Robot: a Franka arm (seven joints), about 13 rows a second.
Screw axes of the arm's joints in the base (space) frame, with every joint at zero. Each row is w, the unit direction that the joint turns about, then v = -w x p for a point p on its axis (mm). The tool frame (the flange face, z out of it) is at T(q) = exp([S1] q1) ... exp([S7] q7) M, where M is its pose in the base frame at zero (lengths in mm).
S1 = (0, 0, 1, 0.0, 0.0, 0.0)
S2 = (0, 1, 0, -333.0, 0.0, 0.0)
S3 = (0, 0, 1, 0.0, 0.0, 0.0)
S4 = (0, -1, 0, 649.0, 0.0, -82.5)
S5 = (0, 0, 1, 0.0, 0.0, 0.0)
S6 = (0, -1, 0, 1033.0, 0.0, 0.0)
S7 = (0, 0, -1, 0.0, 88.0, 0.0)
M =
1 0 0 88.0
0 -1 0 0.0
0 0 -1 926.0
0 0 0 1
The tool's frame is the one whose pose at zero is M.
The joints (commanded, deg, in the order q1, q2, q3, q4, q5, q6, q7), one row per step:
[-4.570 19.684 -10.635 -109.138 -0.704 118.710 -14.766]
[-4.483 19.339 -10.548 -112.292 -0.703 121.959 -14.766]
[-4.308 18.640 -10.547 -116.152 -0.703 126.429 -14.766]
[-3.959 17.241 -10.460 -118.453 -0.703 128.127 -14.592]
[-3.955 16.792 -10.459 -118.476 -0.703 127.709 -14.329]
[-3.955 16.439 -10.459 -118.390 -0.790 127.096 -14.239]
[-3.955 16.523 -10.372 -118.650 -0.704 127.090 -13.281]
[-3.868 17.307 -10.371 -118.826 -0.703 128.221 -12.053]
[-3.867 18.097 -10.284 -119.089 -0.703 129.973 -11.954]
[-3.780 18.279 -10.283 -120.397 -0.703 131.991 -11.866]
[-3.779 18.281 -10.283 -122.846 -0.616 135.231 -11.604]
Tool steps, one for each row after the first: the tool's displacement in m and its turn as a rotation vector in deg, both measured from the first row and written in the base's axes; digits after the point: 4 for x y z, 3 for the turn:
[-0.0092 0.0031 -0.0155 0.004 -0.443 0.205]
[-0.0203 0.0067 -0.0304 -0.165 -1.736 0.458]
[-0.0276 0.0126 -0.0306 -0.103 -2.558 0.696]
[-0.0281 0.0128 -0.0268 -0.073 -2.586 0.413]
[-0.0286 0.0129 -0.0236 -0.048 -2.411 0.352]
[-0.0299 0.0140 -0.0263 -0.052 -2.114 -0.587]
[-0.0292 0.0146 -0.0337 -0.414 -2.295 -1.648]
[-0.0278 0.0151 -0.0411 -0.674 -2.963 -1.563]
[-0.0316 0.0166 -0.0493 -0.813 -3.479 -1.505]
[-0.0401 0.0181 -0.0615 -0.944 -4.277 -1.764]

